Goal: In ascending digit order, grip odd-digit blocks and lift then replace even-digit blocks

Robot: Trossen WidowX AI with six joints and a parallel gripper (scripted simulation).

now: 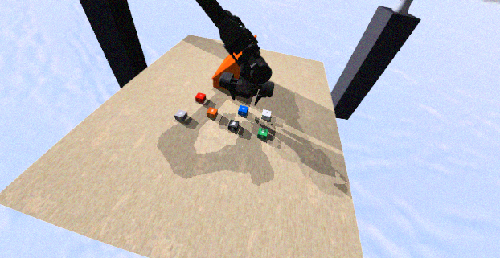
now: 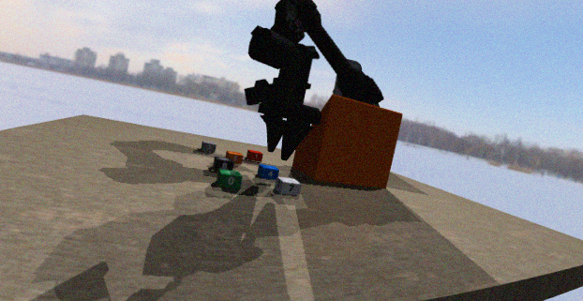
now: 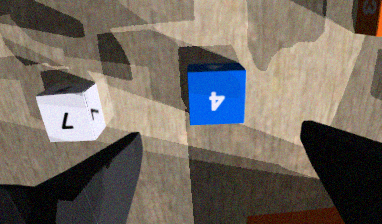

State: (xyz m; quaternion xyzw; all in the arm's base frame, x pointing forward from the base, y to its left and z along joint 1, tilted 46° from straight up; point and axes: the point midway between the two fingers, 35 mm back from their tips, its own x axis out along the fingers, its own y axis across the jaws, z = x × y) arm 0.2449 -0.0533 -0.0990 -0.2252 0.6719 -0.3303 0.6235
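My gripper tip is 30 mm above the blue block and 10 mm short of it. From my gripper tip the other things lie so: black block 90 mm ahead, 30 mm to the right, 30 mm below; then white block 90 mm to the left, 30 mm below, 10 mm ahead; then orange block 110 mm to the right, 50 mm ahead, 30 mm below.
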